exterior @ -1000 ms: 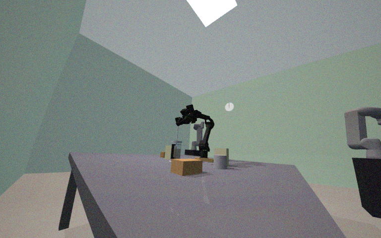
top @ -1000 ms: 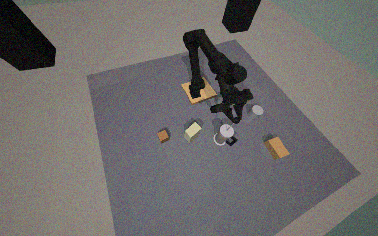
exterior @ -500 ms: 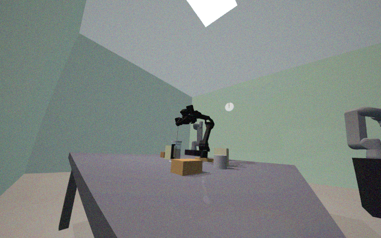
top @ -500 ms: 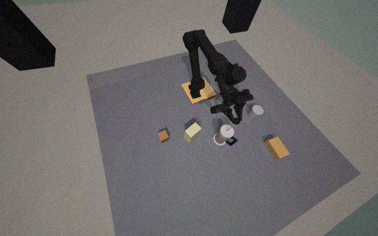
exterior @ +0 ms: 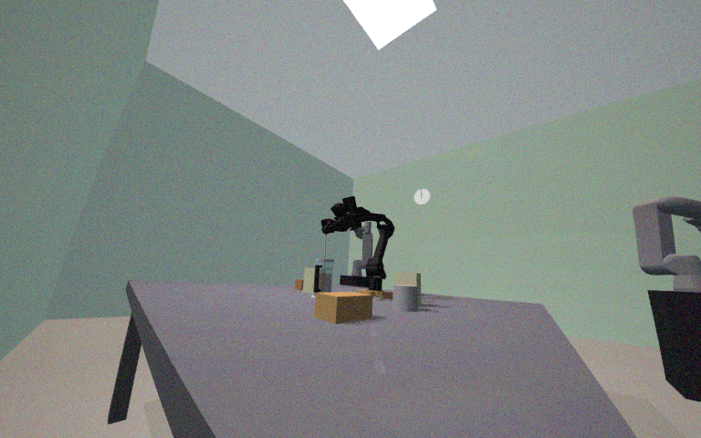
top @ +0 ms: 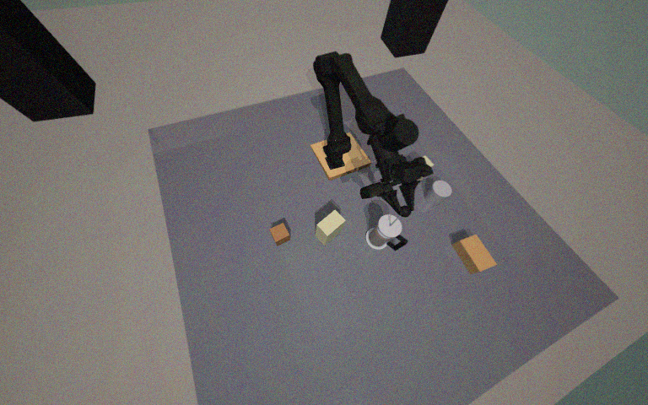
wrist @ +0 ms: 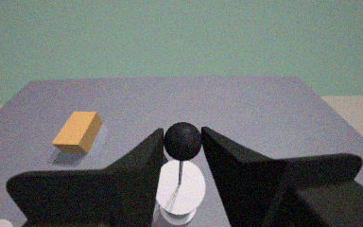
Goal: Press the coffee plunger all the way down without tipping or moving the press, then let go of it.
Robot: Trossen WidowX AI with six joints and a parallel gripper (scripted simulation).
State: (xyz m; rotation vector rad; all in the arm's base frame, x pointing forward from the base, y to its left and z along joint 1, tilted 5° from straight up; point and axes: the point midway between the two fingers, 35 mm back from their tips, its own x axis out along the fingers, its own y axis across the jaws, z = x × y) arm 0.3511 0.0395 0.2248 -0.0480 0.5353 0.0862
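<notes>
The coffee press lies 10 mm to the left of my gripper tip and 130 mm below it. The rest, counted from my gripper tip: orange box 140 mm ahead, 290 mm to the left, 230 mm below.
</notes>
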